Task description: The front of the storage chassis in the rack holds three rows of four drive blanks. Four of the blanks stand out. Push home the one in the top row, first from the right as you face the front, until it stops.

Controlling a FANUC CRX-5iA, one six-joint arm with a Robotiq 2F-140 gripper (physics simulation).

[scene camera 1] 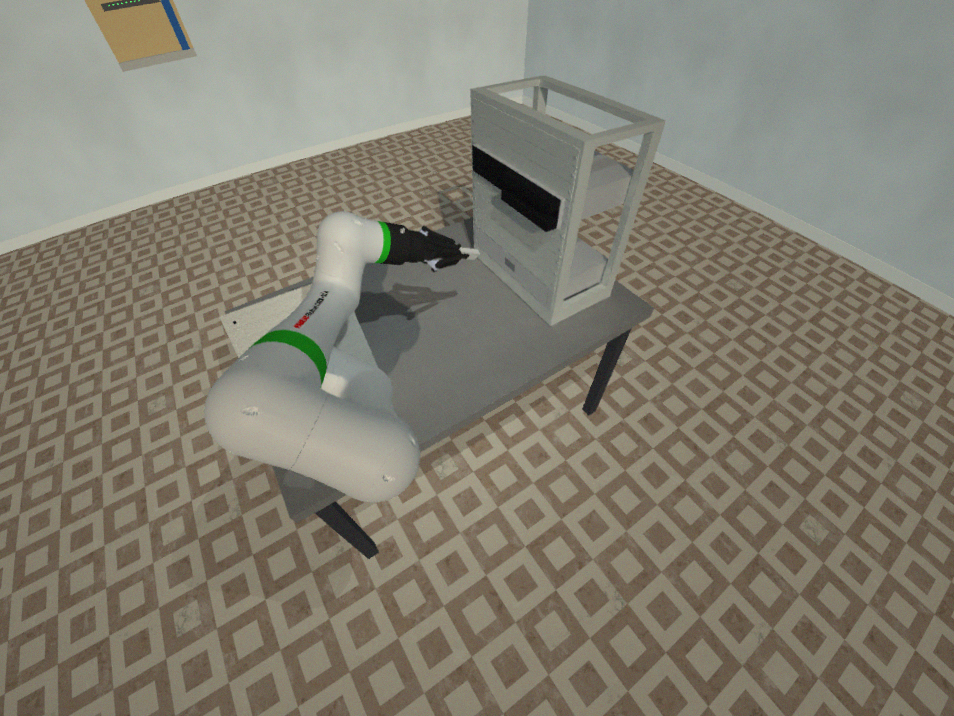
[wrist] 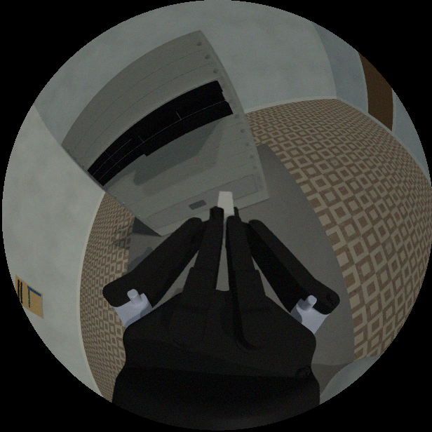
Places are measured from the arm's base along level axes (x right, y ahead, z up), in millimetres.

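Pixels of known places: gripper, fingertip midpoint: (scene camera 1: 476, 254).
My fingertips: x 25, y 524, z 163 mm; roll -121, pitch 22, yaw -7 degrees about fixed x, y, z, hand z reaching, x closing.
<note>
Ahead of a thing's pixels: the offset from my fingertips to its top centre. "spot": to the spot under its first point. Level surfaces: height alone.
The storage chassis @(spot: dy +181, dx -86, dz +122 mm) (scene camera 1: 517, 184) (wrist: 165, 114) is a black band across the front of the grey rack (scene camera 1: 567, 246) (wrist: 240, 125). Its drive blanks are black on black; a few thin lines between them show in the wrist view. A stepped lower edge shows part of the front standing out, but I cannot tell the single blanks apart, nor how far the top right one stands out. My gripper (scene camera 1: 460, 252) (wrist: 224, 201) is shut and empty, with a pale tip piece at its fingertips. It points toward the rack's lower front, below the chassis and short of the panel in the wrist view.
The rack stands on the grey table @(dz -340 mm) (scene camera 1: 462, 362) (wrist: 295, 210). Grey panels lie above and below the chassis, with a small dark plate @(spot: dy +227, dx -163, dz -219 mm) (scene camera 1: 510, 263) (wrist: 197, 205) low on the front. A tan panel (scene camera 1: 146, 34) (wrist: 31, 300) hangs on the wall.
</note>
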